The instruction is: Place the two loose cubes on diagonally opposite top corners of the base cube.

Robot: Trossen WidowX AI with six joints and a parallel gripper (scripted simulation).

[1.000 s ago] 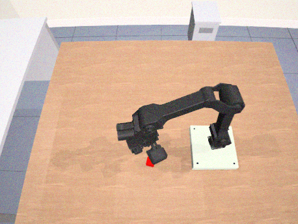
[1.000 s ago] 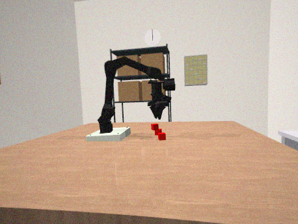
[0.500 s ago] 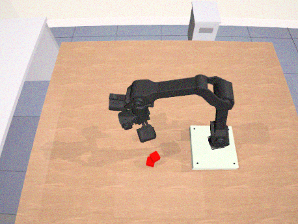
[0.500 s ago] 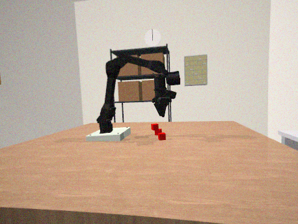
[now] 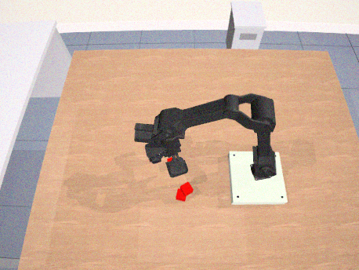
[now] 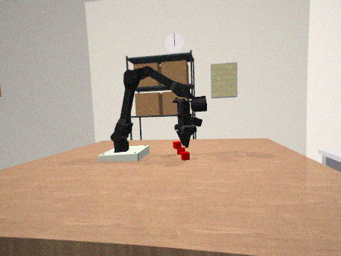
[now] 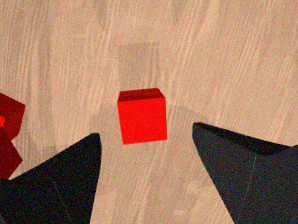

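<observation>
The red cube lies 4 cm below my gripper tip.
</observation>
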